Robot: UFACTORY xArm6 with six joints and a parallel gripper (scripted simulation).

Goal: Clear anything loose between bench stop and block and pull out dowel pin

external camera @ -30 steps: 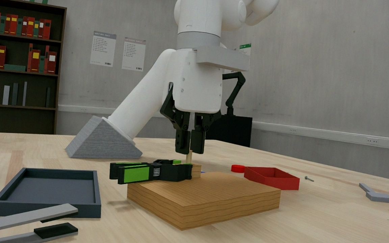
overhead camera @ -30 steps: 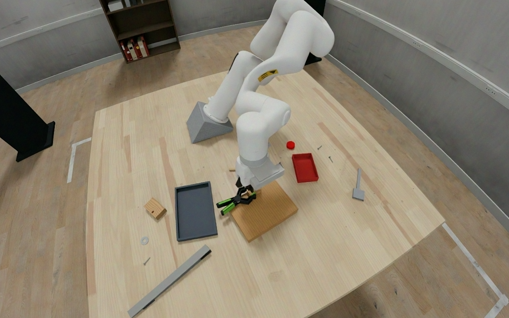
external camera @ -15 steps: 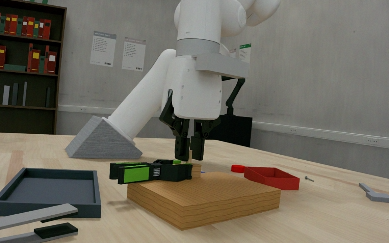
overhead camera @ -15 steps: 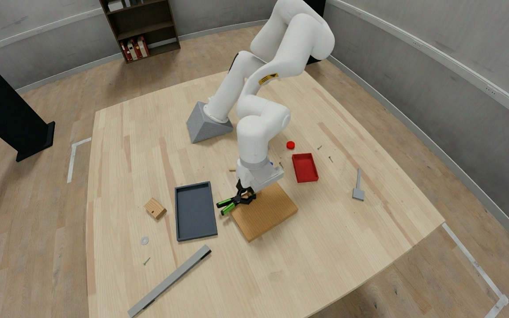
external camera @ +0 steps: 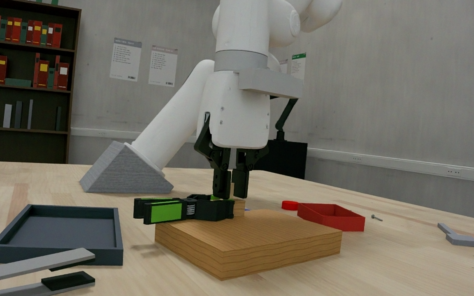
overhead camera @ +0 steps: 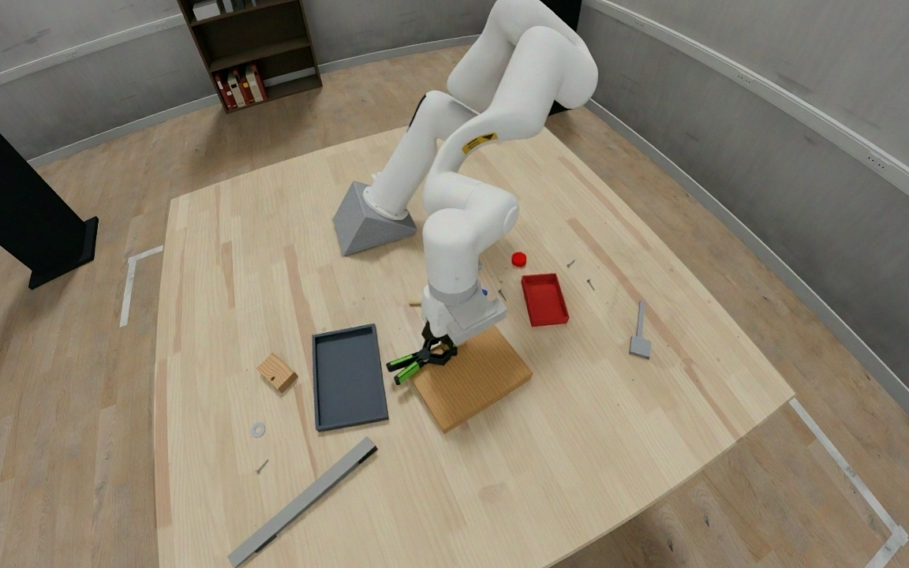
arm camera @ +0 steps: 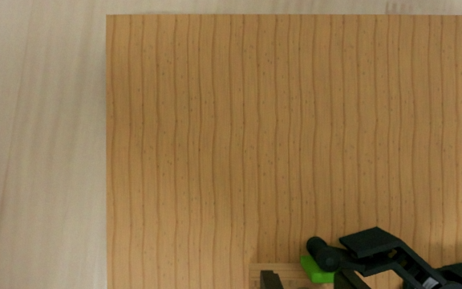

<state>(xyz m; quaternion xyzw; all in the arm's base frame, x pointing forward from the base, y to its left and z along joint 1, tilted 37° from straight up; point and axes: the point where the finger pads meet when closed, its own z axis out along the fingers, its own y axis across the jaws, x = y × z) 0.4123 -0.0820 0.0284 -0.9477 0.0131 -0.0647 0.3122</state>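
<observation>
Right now the dowel pin is 2 cm below my hand. Also, from my hand: loose dowel 13 cm behind, 1 cm to the left, 7 cm below; then bench board 6 cm ahead, 1 cm to the right, 5 cm below; then small wooden block 4 cm below.
</observation>
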